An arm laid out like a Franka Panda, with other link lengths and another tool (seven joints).
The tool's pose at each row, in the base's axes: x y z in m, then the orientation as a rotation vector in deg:
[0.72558 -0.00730 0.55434 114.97 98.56 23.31]
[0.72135 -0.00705 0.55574 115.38 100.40 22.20]
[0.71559 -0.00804 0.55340 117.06 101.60 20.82]
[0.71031 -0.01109 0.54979 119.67 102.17 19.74]
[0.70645 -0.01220 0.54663 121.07 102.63 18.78]
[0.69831 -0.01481 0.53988 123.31 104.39 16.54]
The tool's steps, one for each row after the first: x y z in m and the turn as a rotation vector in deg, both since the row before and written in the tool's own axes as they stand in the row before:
[-0.00059 -0.00287 -0.00337 1.60 0.39 -0.80]
[-0.00171 -0.00603 -0.00062 2.17 0.31 0.14]
[-0.00359 -0.00599 0.00121 2.32 0.50 0.97]
[-0.00157 -0.00466 0.00137 1.46 0.13 0.39]
[-0.00365 -0.00973 0.00325 3.12 0.33 0.07]

